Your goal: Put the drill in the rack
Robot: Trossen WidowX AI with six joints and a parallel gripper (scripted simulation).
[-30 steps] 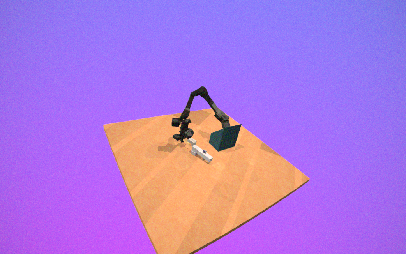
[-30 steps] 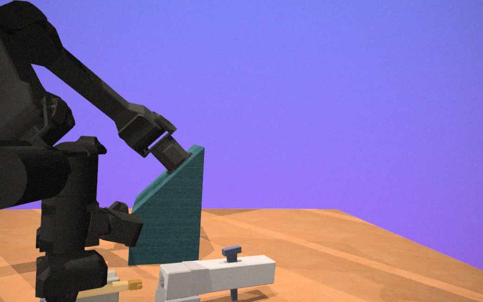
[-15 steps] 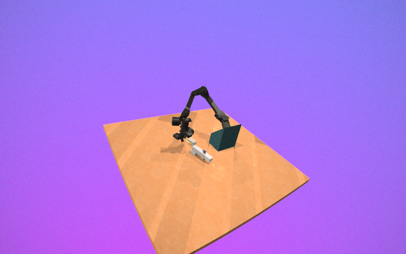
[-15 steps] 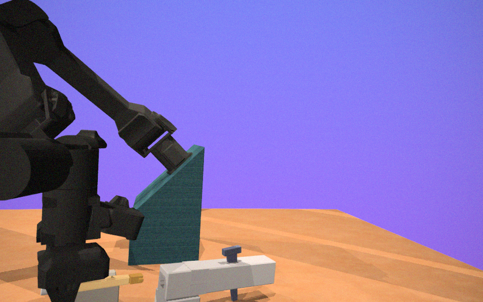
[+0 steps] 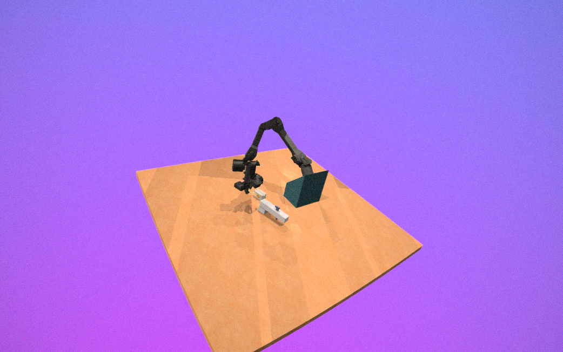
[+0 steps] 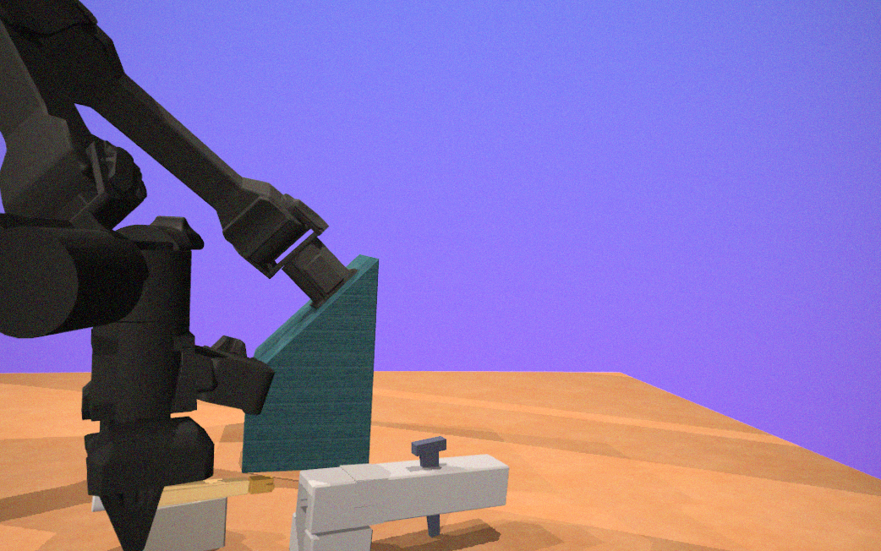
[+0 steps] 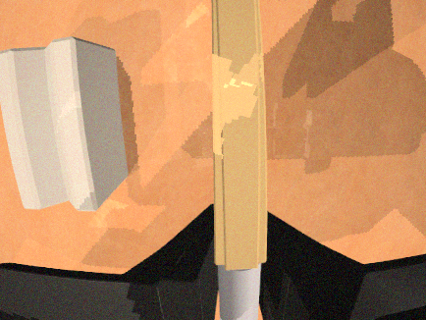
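Now: gripper tip 4 cm to the right of the drill, 3 cm below it and 1 cm past it. The rest, counted from my gripper tip: housing: 20 cm to the left, 4 cm behind; then grey rack: 8 cm behind, 2 cm to the left, 2 cm below; then dark blue t-shaped key: 22 cm to the left, 5 cm behind, 1 cm above.
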